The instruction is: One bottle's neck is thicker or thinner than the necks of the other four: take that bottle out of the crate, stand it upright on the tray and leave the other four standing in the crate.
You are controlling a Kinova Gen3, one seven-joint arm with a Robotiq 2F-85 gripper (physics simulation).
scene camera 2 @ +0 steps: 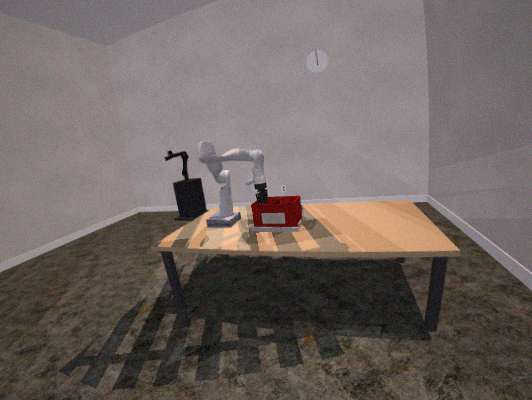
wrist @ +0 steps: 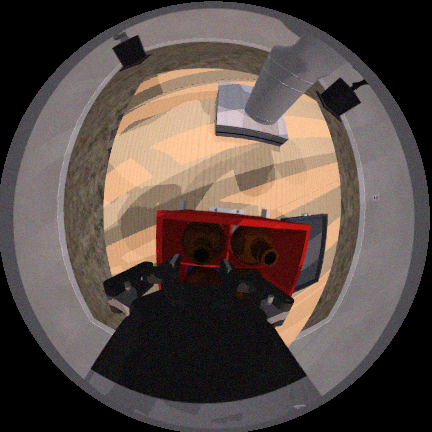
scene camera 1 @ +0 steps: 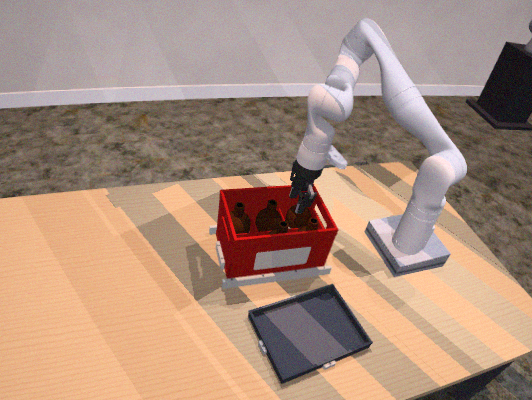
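Pixels of known places: gripper, fingertip midpoint: (wrist: 200, 263) (scene camera 1: 295, 204); arm's base at its link origin: (scene camera 2: 227, 214) (wrist: 261, 111) (scene camera 1: 406, 243).
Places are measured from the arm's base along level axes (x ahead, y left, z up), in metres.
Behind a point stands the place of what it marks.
A red crate (scene camera 1: 239, 257) {x 0.531, y 0.051, z 0.054 m} (scene camera 2: 294, 219) {x 0.556, y -0.132, z 0.021 m} (wrist: 197, 219) {x 0.290, y -0.105, z 0.120 m} holds several brown bottles standing upright. In scene camera 1, the back row has a left bottle (scene camera 1: 241, 222) {x 0.508, y -0.058, z 0.067 m}, a middle bottle (scene camera 1: 269, 220) {x 0.430, y -0.062, z 0.065 m} and a right bottle (scene camera 1: 297, 220) {x 0.345, y -0.067, z 0.055 m}; a front middle bottle (scene camera 1: 283, 227) {x 0.415, y 0.007, z 0.107 m} and a front right bottle (scene camera 1: 313, 224) {x 0.331, y 0.001, z 0.106 m} show near the front wall. My gripper (scene camera 1: 298, 202) {x 0.350, y -0.096, z 0.088 m} (wrist: 200, 263) {x 0.350, y -0.096, z 0.088 m} is open and empty, low at the crate's mouth by the back right bottle, whose neck it partly hides in scene camera 1. Which neck differs, I cannot tell. The dark tray (scene camera 1: 305, 330) {x 0.381, y 0.216, z -0.049 m} (wrist: 314, 250) {x 0.357, y 0.276, z -0.050 m} holds no bottle.
The crate stands inside pale low strips (scene camera 1: 275, 277) {x 0.424, y 0.057, z -0.034 m} on the wooden table (scene camera 1: 100, 300) {x 0.876, y 0.072, z -0.055 m} (scene camera 2: 370, 225) {x 0.987, y -0.011, z -0.055 m}. The tray lies in front of the crate in scene camera 1. The robot's base (scene camera 1: 410, 257) {x 0.014, y 0.055, z -0.001 m} (scene camera 2: 223, 220) {x 0.035, y -0.113, z -0.003 m} (wrist: 235, 115) {x 0.043, y -0.067, z -0.001 m} stands to the crate's right there. The crate's walls and divider surround the bottles.
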